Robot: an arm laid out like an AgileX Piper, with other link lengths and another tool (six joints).
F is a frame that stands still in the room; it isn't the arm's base.
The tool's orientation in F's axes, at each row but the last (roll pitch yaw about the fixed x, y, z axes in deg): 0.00 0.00 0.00; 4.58 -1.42 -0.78; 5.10 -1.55 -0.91; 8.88 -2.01 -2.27; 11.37 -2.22 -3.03; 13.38 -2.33 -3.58; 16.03 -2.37 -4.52
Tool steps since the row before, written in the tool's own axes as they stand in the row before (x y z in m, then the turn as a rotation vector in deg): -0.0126 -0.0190 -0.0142 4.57 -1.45 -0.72; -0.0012 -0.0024 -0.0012 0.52 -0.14 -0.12; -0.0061 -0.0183 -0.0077 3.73 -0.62 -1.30; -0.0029 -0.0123 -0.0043 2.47 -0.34 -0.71; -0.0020 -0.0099 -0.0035 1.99 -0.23 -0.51; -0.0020 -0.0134 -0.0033 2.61 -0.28 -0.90; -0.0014 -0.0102 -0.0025 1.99 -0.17 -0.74
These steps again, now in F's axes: -0.0126 -0.0190 -0.0142 4.57 -1.45 -0.72; -0.0012 -0.0023 -0.0014 0.52 -0.14 -0.12; -0.0061 -0.0174 -0.0095 3.76 -0.56 -1.25; -0.0031 -0.0114 -0.0062 2.48 -0.32 -0.67; -0.0023 -0.0089 -0.0055 2.00 -0.23 -0.47; -0.0025 -0.0121 -0.0064 2.64 -0.23 -0.83; -0.0019 -0.0090 -0.0053 2.02 -0.12 -0.68
